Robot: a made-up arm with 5 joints.
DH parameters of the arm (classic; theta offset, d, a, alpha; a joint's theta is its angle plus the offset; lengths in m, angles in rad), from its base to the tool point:
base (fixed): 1.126 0 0.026 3.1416
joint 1: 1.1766 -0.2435 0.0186 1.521
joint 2: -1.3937 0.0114 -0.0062 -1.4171
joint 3: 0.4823 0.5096 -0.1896 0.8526
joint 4: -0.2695 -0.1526 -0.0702 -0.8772
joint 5: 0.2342 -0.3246 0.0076 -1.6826
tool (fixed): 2.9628 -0.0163 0 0
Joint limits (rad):
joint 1: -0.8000..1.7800
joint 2: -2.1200..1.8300
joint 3: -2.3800..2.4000
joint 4: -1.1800..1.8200
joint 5: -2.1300..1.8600
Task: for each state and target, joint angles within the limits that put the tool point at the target. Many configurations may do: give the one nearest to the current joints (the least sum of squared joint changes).
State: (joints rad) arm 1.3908 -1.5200 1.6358 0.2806 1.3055
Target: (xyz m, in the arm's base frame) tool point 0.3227 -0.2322 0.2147
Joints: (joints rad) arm 1.7483 -1.2650 1.0934 -0.1402 1.3473
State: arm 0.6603 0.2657 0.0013 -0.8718 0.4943
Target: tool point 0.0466 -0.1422 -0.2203
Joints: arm 0.6763 -0.0078 -0.3316 -0.5671 0.5196
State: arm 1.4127 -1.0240 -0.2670 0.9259 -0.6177
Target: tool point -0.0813 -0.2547 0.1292
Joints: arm 1.6443 -0.9928 -0.4344 0.2454 -0.6582
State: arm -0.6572 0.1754 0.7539 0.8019 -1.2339
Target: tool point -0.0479 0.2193 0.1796
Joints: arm -0.6374 0.0321 1.3629 0.6773 -1.2224
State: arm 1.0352 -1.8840 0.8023 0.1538 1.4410
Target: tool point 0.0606 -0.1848 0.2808
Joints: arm 1.5363 -1.5076 0.4401 0.7657 1.4112
